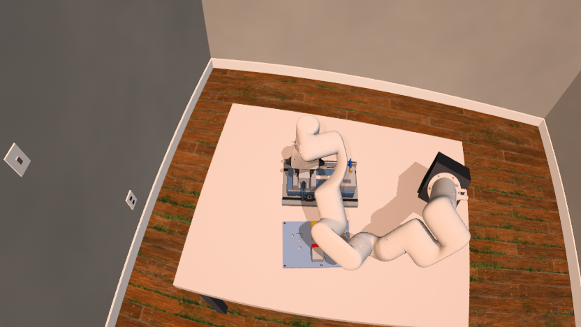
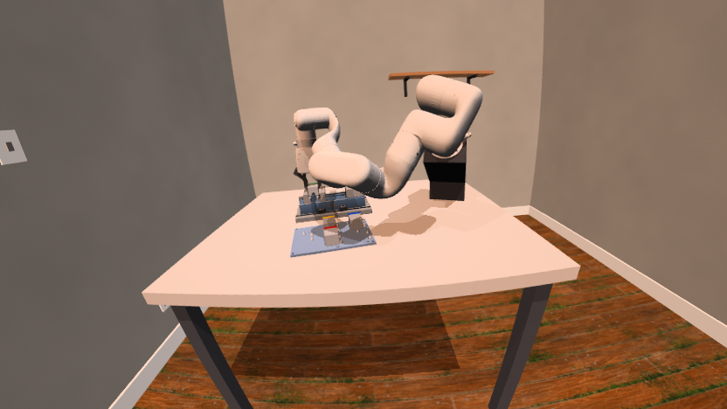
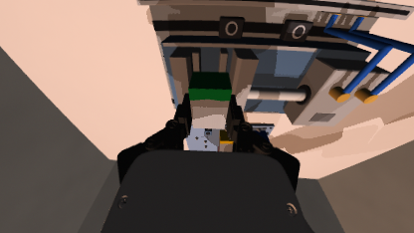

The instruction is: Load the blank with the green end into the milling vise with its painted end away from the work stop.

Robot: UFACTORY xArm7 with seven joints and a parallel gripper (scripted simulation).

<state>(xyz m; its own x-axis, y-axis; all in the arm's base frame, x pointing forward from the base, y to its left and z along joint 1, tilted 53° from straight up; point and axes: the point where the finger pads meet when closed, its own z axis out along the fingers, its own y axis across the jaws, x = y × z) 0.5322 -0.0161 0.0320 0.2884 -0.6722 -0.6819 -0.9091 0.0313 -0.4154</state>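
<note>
Right now the green-ended blank is 2 cm below my hand. From my hand the other things lie so: blue-ended blank 20 cm behind, 15 cm to the left, 10 cm below; then rod 8 cm behind, 3 cm to the right, 5 cm below; then yellow-ended blank 11 cm behind, 18 cm to the left, 10 cm below.
</note>
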